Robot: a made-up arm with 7 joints. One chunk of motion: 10 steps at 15 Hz.
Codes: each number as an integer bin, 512 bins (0 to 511) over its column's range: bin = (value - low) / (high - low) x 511, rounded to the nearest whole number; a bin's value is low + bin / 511 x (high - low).
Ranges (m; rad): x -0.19..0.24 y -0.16..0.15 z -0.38..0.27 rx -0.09..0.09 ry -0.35..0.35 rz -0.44..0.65
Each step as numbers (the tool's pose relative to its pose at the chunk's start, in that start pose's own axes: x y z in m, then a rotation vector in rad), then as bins.
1 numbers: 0.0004 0.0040 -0.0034 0.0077 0.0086 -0.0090
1 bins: 226 270 296 277 262 202
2 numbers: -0.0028 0.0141 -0.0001 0.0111 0.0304 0.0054
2 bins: 222 287 299 287 278 209
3 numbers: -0.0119 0.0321 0.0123 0.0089 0.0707 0.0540
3 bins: 212 317 308 281 307 232
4 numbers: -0.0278 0.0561 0.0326 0.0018 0.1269 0.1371
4 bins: 193 356 324 261 348 271
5 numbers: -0.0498 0.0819 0.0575 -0.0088 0.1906 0.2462
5 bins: 167 399 344 231 395 322
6 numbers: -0.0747 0.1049 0.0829 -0.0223 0.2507 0.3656
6 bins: 137 437 364 192 439 378
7 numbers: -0.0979 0.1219 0.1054 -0.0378 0.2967 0.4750
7 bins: 109 465 382 148 472 429
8 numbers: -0.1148 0.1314 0.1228 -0.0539 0.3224 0.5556
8 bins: 89 480 395 102 491 467
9 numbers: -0.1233 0.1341 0.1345 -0.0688 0.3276 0.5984
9 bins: 79 485 404 60 495 487
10 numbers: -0.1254 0.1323 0.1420 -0.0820 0.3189 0.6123
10 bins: 77 482 410 23 488 493
